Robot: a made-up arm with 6 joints. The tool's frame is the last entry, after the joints. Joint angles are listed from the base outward. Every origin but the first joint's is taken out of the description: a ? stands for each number. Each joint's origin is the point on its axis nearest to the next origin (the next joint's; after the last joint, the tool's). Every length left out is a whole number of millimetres.
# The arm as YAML. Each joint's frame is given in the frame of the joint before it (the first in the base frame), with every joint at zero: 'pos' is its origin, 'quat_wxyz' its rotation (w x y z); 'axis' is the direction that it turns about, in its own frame. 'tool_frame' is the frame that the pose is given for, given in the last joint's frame.
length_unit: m
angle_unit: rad
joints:
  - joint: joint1
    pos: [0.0, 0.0, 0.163]
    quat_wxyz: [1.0, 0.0, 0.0, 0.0]
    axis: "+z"
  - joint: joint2
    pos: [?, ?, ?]
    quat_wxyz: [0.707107, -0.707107, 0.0, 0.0]
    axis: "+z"
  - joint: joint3
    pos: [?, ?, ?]
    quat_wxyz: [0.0, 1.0, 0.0, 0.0]
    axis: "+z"
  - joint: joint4
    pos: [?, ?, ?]
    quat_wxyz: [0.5, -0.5, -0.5, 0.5]
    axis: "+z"
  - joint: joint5
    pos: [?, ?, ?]
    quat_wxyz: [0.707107, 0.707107, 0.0, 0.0]
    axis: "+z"
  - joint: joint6
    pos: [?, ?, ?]
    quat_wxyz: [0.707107, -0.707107, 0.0, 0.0]
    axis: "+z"
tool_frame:
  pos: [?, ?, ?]
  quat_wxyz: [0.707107, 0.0, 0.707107, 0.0]
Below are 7 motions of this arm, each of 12 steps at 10 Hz.
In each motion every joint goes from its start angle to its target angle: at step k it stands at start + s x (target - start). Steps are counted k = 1, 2, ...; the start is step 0. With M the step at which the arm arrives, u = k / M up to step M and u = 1 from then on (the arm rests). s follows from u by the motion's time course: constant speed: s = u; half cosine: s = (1 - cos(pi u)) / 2; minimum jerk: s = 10 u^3 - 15 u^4 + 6 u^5.
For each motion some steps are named. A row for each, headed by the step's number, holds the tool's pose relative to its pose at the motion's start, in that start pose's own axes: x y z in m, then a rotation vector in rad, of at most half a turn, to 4 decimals.
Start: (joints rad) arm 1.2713 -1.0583 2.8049 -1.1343 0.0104 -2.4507
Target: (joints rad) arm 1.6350 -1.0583 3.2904 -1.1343 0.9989 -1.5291
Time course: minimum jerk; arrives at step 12
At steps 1, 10, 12:
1: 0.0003 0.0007 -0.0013 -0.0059 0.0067 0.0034
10: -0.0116 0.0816 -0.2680 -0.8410 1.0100 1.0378
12: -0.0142 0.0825 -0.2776 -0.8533 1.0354 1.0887

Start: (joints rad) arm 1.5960 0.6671 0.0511 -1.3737 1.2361 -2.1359
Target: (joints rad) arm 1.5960 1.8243 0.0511 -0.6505 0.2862 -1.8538
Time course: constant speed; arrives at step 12
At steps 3, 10, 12:
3: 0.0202 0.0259 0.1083 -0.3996 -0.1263 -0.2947
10: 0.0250 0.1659 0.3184 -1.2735 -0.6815 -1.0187
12: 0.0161 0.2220 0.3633 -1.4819 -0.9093 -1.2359

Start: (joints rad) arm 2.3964 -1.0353 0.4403 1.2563 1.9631 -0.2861
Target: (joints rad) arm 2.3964 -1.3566 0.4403 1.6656 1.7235 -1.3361
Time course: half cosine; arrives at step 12
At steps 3, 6, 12:
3: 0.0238 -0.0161 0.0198 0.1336 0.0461 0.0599
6: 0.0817 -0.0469 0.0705 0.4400 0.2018 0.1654
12: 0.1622 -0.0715 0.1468 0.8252 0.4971 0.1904

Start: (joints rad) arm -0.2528 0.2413 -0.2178 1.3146 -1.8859 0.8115
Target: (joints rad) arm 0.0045 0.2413 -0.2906 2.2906 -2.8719 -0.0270
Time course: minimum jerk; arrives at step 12
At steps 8, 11, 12:
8: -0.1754 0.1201 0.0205 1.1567 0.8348 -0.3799
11: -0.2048 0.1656 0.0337 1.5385 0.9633 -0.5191
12: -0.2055 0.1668 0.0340 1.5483 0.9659 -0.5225

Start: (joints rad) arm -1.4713 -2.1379 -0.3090 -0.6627 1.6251 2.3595
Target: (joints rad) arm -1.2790 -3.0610 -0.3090 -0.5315 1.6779 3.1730
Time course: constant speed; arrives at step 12
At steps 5, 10, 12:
5: 0.0777 -0.0856 -0.0626 -0.1371 0.3060 -0.1764
10: 0.1168 -0.1696 -0.1647 -0.2925 0.6812 -0.2626
12: 0.1184 -0.2008 -0.2125 -0.3536 0.8453 -0.2673

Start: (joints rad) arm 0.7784 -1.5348 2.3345 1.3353 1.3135 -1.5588
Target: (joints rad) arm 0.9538 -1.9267 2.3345 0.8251 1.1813 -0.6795
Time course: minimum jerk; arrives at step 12
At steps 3, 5, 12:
3: -0.0103 -0.0054 0.0256 -0.1216 -0.0492 -0.0189
5: -0.0332 -0.0133 0.0851 -0.4041 -0.1590 -0.0701
12: -0.0817 -0.0068 0.2373 -1.1231 -0.4272 -0.2520

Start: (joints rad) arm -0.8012 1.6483 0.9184 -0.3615 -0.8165 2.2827
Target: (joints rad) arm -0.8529 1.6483 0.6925 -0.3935 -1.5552 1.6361
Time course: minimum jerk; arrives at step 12
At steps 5, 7, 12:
5: 0.0128 0.0295 0.0004 0.2687 -0.1800 0.2711
7: 0.0228 0.0560 0.0023 0.4984 -0.2986 0.5408
12: 0.0323 0.0864 0.0063 0.7358 -0.3845 0.8773

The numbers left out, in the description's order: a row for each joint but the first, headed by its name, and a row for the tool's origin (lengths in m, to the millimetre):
joint2: 0.0 0.0 0.0
joint3: 0.0 -0.344 0.0
joint4: 0.34 0.0 0.0
joint5: 0.0 -0.16 0.0
joint6: 0.0 0.0 0.0
tool: 0.0 0.0 0.0

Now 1 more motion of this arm.
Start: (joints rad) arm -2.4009 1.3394 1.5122 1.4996 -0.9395 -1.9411
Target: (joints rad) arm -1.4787 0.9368 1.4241 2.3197 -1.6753 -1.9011
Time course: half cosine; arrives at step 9
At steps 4, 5, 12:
4: -0.2774 0.1174 0.0450 0.0165 -0.2530 0.1548
5: -0.3943 0.1274 0.0798 0.0878 -0.3554 0.1989
12: -0.6343 0.0703 0.1924 0.3809 -0.5335 0.2264

